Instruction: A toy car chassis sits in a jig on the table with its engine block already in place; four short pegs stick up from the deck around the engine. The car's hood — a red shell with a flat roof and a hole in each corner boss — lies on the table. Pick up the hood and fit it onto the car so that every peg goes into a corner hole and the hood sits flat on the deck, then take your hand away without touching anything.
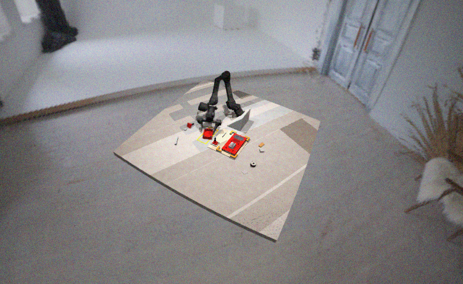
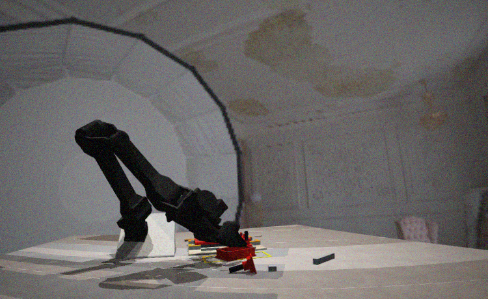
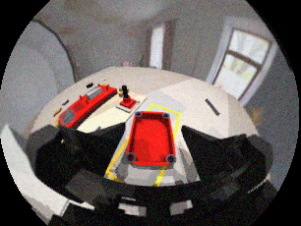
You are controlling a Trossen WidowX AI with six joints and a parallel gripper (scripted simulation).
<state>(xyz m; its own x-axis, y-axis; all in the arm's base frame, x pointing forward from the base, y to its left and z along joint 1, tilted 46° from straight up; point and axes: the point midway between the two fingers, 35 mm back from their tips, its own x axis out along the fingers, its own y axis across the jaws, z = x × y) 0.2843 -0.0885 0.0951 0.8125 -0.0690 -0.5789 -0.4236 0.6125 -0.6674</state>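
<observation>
My gripper tip is now 30 mm above the red hood and 10 mm past it. The rest, counted from my gripper tip: black-and-white wheel (430 mm to the left, 70 mm ahead, 30 mm below); grey engine block (230 mm to the left, 20 mm ahead, 10 mm below).
</observation>
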